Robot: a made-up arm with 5 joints.
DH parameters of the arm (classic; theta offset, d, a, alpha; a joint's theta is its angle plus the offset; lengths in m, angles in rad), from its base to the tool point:
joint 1: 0 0.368 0 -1.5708
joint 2: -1.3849 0 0.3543 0
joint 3: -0.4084 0 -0.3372 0
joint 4: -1.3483 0 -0.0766 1.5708
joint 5: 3.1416 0.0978 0 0
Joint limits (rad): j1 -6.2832..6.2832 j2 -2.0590..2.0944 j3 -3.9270..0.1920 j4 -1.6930..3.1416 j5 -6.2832..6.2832
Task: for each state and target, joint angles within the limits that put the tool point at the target. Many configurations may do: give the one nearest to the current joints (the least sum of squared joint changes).
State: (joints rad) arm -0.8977 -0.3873 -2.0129 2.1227 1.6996
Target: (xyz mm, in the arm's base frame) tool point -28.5 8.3 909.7
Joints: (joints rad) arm -0.2833 -0.8291 -1.8511 2.3669 1.6996
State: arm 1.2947 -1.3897 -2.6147 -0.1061 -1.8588
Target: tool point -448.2 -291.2 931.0
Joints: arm 0.5762 -1.1830 -2.1233 -0.2519 -1.8588
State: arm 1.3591 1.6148 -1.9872 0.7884 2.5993
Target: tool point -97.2 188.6 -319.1
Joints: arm 2.0467 2.0944 -1.7995 0.6320 2.5993
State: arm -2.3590 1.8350 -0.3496 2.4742 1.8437
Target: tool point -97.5 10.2 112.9
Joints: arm -3.2458 1.6467 -0.8151 2.5490 1.8437
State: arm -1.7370 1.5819 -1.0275 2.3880 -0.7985
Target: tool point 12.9 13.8 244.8
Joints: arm -2.3225 1.8458 -0.3207 2.1916 -0.7985
